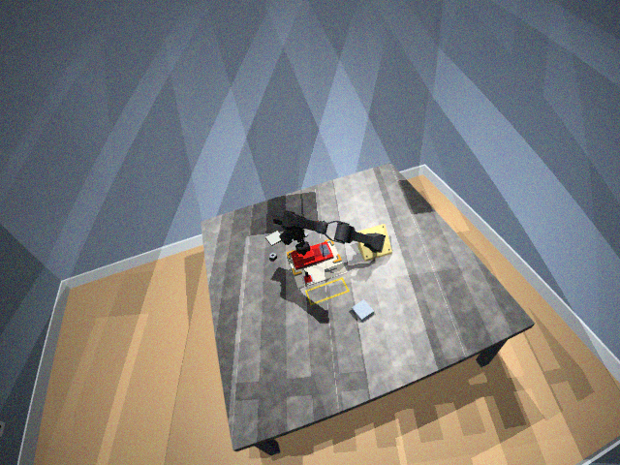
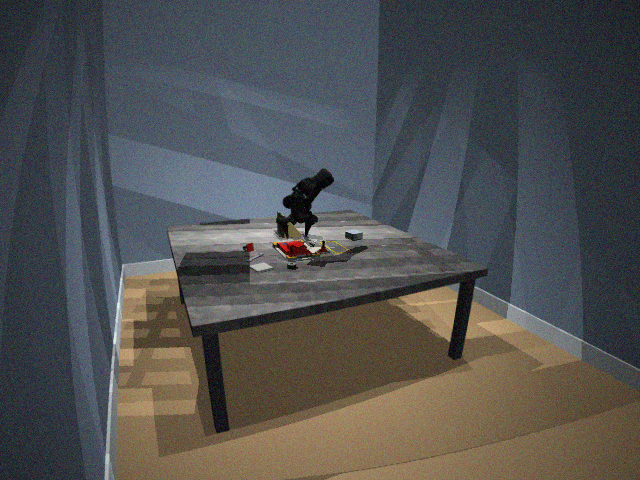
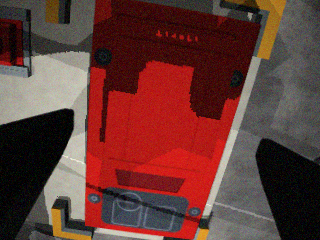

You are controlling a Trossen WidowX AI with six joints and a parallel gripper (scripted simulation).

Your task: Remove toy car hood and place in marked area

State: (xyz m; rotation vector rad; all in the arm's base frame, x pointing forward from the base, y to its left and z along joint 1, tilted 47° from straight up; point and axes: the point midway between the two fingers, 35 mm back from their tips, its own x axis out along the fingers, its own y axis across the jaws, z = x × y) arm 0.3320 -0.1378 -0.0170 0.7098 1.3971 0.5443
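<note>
The red hood is 50 mm below my gripper tip.
</note>
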